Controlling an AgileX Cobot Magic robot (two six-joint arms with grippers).
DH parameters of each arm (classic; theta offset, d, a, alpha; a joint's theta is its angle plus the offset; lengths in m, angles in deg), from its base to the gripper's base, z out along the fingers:
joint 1: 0 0.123 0 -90
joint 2: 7.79 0 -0.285 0
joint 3: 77.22 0 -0.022 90
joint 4: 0 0.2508 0 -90
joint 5: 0 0 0.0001 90
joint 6: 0 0.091 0 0
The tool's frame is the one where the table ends.
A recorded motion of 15 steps. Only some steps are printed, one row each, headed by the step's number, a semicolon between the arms.
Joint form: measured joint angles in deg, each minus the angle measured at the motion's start. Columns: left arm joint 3, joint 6, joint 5, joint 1, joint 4, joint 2; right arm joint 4, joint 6, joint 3, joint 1, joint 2, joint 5.
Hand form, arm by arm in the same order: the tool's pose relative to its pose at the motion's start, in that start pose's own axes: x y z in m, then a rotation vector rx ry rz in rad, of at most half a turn. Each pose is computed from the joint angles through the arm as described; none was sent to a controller.
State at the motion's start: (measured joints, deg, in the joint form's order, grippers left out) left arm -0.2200 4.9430 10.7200 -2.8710 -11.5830 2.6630; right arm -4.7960 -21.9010 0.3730 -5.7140 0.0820 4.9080
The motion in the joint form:
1: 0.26 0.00 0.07 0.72 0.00 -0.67; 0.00 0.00 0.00 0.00 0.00 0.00
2: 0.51 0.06 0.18 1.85 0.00 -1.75; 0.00 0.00 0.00 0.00 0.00 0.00
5: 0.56 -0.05 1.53 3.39 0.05 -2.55; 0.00 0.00 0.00 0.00 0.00 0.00
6: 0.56 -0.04 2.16 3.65 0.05 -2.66; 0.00 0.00 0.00 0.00 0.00 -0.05
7: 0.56 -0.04 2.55 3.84 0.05 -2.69; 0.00 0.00 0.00 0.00 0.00 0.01
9: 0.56 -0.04 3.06 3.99 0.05 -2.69; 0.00 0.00 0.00 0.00 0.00 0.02
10: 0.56 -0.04 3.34 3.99 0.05 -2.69; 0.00 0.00 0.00 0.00 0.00 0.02
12: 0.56 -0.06 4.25 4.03 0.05 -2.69; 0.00 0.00 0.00 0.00 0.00 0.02
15: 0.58 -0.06 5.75 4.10 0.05 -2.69; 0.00 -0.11 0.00 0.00 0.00 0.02
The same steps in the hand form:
1: 0.0010 0.0008 -0.0006 -0.0115 -0.0073 -0.0014; 0.0000 0.0000 0.0000 0.0000 0.0000 0.0000
2: 0.0016 0.0019 -0.0018 -0.0291 -0.0221 -0.0023; 0.0000 0.0000 0.0000 0.0000 0.0000 0.0000
5: 0.0032 0.0031 -0.0028 -0.0522 -0.0147 -0.0066; 0.0000 0.0000 0.0000 0.0000 0.0000 0.0000
6: 0.0041 0.0033 -0.0029 -0.0555 -0.0062 -0.0072; -0.0001 0.0000 0.0000 0.0003 -0.0008 0.0000
7: 0.0046 0.0034 -0.0029 -0.0581 -0.0003 -0.0078; 0.0000 0.0000 0.0000 -0.0001 0.0002 0.0000
9: 0.0054 0.0035 -0.0029 -0.0599 0.0082 -0.0084; 0.0000 0.0000 0.0000 -0.0001 0.0003 0.0000
10: 0.0059 0.0034 -0.0029 -0.0595 0.0131 -0.0086; 0.0000 0.0000 0.0000 -0.0001 0.0003 0.0000
12: 0.0073 0.0033 -0.0030 -0.0587 0.0288 -0.0095; 0.0000 0.0000 0.0000 -0.0001 0.0003 0.0000
15: 0.0098 0.0032 -0.0030 -0.0576 0.0551 -0.0105; 0.0000 0.0000 0.0000 -0.0001 0.0003 -0.0019

